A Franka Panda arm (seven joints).
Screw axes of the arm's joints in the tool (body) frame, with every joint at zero. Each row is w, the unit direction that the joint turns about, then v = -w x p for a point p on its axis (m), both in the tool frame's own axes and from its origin. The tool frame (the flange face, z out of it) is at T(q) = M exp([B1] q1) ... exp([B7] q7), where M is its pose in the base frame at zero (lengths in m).
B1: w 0 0 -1 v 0 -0.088 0
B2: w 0 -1 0 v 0.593 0 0.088
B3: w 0 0 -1 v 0 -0.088 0
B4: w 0 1 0 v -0.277 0 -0.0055
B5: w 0 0 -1 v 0 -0.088 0
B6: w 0 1 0 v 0.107 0 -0.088
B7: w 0 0 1 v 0 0 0
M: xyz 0.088 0 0.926 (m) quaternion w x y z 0 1 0 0
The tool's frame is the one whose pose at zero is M.
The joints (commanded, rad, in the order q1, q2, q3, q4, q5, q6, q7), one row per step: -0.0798, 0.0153, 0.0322, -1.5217, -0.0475, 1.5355, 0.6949; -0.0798, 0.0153, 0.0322, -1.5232, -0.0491, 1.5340, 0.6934; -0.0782, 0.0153, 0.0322, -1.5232, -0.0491, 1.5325, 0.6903; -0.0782, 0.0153, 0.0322, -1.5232, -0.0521, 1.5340, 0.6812; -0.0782, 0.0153, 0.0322, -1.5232, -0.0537, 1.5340, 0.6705; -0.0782, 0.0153, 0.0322, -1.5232, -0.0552, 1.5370, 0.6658; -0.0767, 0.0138, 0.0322, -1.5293, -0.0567, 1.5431, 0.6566; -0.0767, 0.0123, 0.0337, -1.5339, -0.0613, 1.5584, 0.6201; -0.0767, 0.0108, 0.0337, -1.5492, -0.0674, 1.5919, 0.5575; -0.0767, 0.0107, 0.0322, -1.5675, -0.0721, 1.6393, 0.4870
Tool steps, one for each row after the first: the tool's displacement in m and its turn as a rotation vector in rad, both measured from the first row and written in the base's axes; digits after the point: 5 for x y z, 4 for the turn. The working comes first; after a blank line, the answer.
Tool pose at each row, in the base's axes (x y z in m, rotation vector in rad; the steps are taken from these numbers as rounded here): 0.55527, -0.03183, 0.63612, 2.8846, -1.1257, 0.0209; 0.55508, -0.03201, 0.63530, 2.8832, -1.1227, 0.0173; 0.55497, -0.03112, 0.63517, 2.8853, -1.1159, 0.0150; 0.55511, -0.03145, 0.63531, 2.8881, -1.1019, 0.0183; 0.55510, -0.03162, 0.63532, 2.8924, -1.0860, 0.0186; 0.55542, -0.03179, 0.63559, 2.8944, -1.0790, 0.0236; 0.55558, -0.03108, 0.63411, 2.8992, -1.0627, 0.0262; 0.55672, -0.03071, 0.63417, 2.9177, -1.0063, 0.0448; 0.55953, -0.03127, 0.63083, 2.9462, -0.9116, 0.0739; 0.56396, -0.03248, 0.62659, 2.9757, -0.8056, 0.1162

-0.00019, -0.00018, -0.00082, -0.0014, 0.0031, 0.0014; -0.00030, 0.00071, -0.00095, -0.0013, 0.0047, 0.0060; -0.00016, 0.00038, -0.00081, -0.0043, 0.0038, 0.0151; -0.00017, 0.00021, -0.00080, -0.0059, 0.0045, 0.0257; 0.00015, 0.00004, -0.00053, -0.0076, 0.0018, 0.0304; 0.00031, 0.00075, -0.00201, -0.0092, 0.0009, 0.0414; 0.00145, 0.00112, -0.00195, -0.0147, -0.0090, 0.0801; 0.00426, 0.00056, -0.00529, -0.0232, -0.0244, 0.1446; 0.00869, -0.00065, -0.00953, -0.0332, -0.0484, 0.2164
